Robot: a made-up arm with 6 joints.
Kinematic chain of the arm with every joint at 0, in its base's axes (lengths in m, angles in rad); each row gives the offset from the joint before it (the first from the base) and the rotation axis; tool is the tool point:
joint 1: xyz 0 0 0.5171 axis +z
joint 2: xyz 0 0 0 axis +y
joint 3: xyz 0 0 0.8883 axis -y
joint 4: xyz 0 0 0 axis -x
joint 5: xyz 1.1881 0 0 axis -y
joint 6: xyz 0 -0.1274 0 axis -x
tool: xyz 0 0 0
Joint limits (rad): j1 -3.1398..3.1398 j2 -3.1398..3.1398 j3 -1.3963..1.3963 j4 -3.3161..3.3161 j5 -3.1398..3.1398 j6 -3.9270..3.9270
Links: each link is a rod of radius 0.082 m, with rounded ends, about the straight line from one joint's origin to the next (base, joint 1, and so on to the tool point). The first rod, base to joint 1, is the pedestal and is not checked.
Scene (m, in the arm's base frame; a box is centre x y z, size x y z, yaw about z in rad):
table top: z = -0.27
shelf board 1: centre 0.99 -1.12 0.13 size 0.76 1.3 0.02 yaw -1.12
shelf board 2: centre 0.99 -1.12 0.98 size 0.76 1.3 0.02 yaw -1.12
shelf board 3: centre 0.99 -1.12 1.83 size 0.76 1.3 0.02 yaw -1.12
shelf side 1: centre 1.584 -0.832 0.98 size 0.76 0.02 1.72 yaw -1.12
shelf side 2: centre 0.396 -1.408 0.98 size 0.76 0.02 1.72 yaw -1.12
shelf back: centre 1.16 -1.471 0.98 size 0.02 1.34 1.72 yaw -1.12
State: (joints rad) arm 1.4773 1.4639 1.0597 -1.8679 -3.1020 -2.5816
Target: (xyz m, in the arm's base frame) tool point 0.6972 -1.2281 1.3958
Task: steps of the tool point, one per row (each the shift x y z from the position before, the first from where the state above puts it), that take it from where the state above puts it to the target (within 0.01 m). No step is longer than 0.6 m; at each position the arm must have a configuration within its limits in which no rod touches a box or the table.
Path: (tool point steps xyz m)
1: 0.5226 -0.1181 0.2453
2: 0.4443 -0.2890 0.2354
3: 0.3092 -0.4138 0.2182
4: 0.1417 -0.4752 0.1945
5: -0.0289 -0.4674 0.1652
6: -0.1747 -0.3986 0.1317
7: -0.2751 -0.2872 0.0949
8: -0.3203 -0.1569 0.0576
9: -0.3119 -0.0332 0.0204
10: 0.0847 -0.1643 0.0409
11: 0.0840 -0.1730 0.0003
12: 0.0788 -0.1741 -0.0412

